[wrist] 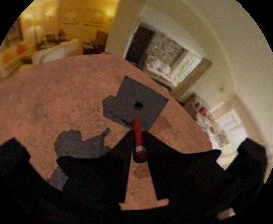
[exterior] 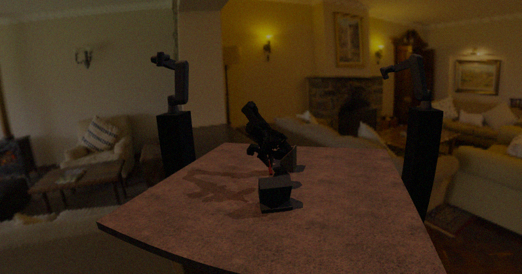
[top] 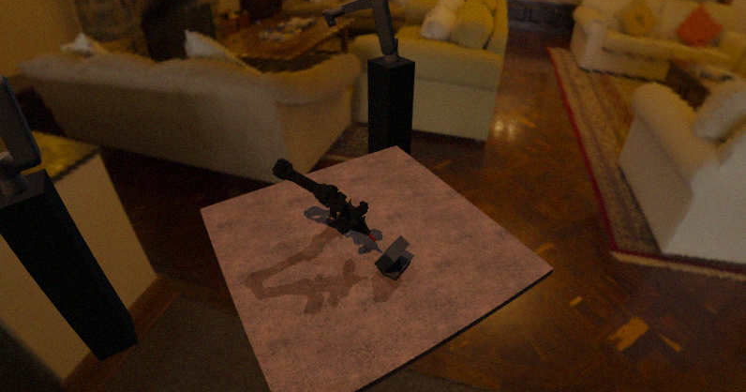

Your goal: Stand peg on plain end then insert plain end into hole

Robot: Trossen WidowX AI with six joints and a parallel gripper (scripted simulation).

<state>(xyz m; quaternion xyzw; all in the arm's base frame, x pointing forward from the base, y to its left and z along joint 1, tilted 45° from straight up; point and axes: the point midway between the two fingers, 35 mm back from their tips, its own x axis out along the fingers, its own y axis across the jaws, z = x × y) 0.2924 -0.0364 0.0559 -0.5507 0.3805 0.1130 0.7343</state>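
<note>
Right now my gripper tip is 11 cm short of the sloped panel, 4 cm to the right of it and 6 cm above it. From my gripper tip the other things lie so: red peg: 1 cm behind, 1 cm to the right, 1 cm above.
</note>
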